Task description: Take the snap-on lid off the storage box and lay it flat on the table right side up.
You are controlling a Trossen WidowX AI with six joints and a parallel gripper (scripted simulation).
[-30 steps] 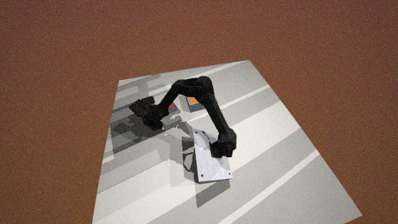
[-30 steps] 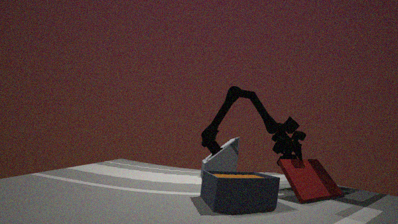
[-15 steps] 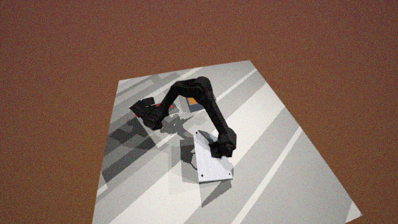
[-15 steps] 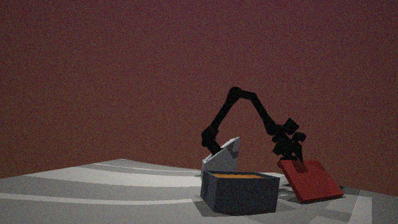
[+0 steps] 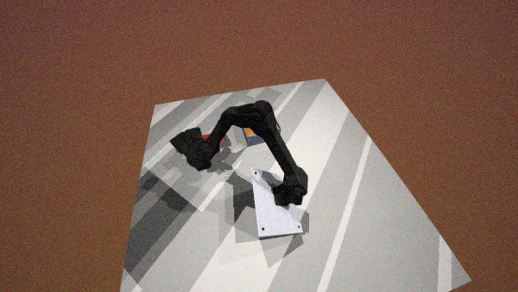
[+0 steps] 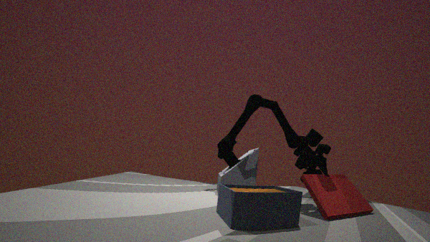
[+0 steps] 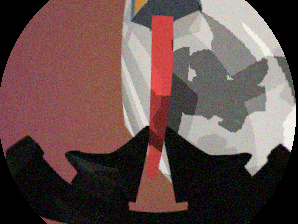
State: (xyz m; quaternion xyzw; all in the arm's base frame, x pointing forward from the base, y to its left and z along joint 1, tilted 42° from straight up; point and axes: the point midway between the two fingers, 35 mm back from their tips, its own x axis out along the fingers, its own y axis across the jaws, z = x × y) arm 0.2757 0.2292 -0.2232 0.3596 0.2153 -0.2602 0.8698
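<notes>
My gripper tip is 70 mm short of the lid, 10 mm to the right of it and 50 mm above it. The rest, counted from my gripper tip: storage box (130 mm ahead, 300 mm to the right, 70 mm below).
</notes>
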